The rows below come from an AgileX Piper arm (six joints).
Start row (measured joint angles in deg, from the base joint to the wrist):
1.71 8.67 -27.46 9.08 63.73 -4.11
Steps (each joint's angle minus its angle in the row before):
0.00 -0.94 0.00 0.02 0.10 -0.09
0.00 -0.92 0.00 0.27 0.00 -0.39
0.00 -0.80 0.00 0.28 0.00 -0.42
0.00 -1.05 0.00 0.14 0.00 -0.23
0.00 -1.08 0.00 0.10 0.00 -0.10
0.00 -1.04 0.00 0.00 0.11 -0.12
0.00 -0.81 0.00 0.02 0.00 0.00
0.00 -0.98 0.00 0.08 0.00 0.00
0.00 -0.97 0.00 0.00 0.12 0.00
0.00 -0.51 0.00 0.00 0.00 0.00
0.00 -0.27 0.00 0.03 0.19 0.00
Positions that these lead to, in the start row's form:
1.71 7.73 -27.46 9.10 63.83 -4.20
1.71 6.81 -27.46 9.37 63.83 -4.59
1.71 6.01 -27.46 9.65 63.83 -5.01
1.71 4.96 -27.46 9.79 63.83 -5.24
1.71 3.88 -27.46 9.89 63.83 -5.34
1.71 2.84 -27.46 9.89 63.94 -5.46
1.71 2.03 -27.46 9.91 63.94 -5.46
1.71 1.05 -27.46 9.99 63.94 -5.46
1.71 0.08 -27.46 9.99 64.06 -5.46
1.71 -0.43 -27.46 9.99 64.06 -5.46
1.71 -0.70 -27.46 10.02 64.25 -5.46

